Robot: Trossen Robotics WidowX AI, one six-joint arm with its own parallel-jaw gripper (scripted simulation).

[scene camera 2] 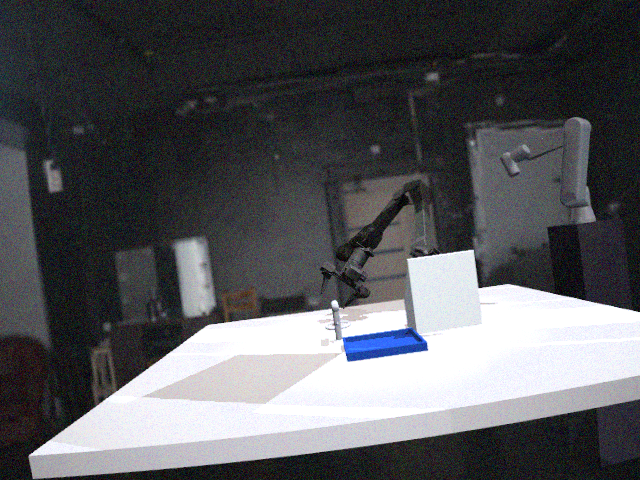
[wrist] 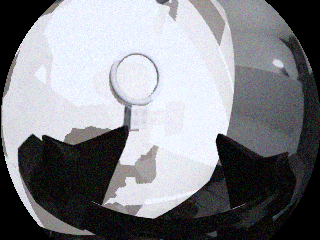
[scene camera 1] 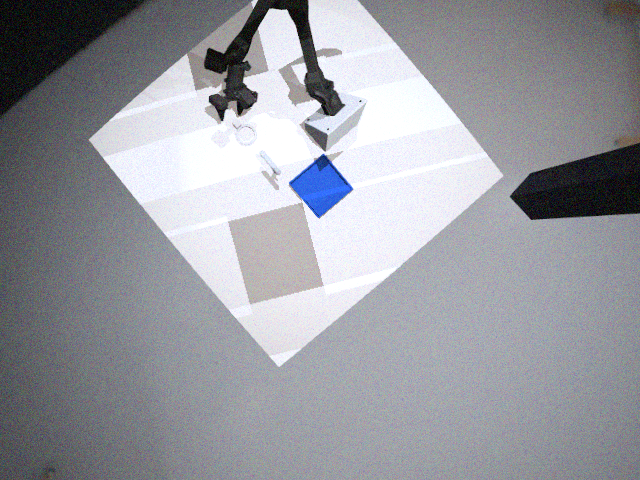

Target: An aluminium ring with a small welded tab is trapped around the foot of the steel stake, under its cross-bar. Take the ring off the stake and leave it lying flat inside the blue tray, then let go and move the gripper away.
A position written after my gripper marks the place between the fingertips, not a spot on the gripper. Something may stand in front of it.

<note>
My gripper (scene camera 2: pixel 332 301) is open, with nothing in its grasp. Further things: an aluminium ring (wrist: pixel 136 114) and a blue tray (scene camera 1: pixel 320 185).
My gripper is seen too in the wrist view (wrist: pixel 174 134) and in scene camera 1 (scene camera 1: pixel 230 117). The blue tray also shows in scene camera 2 (scene camera 2: pixel 400 341).
</note>
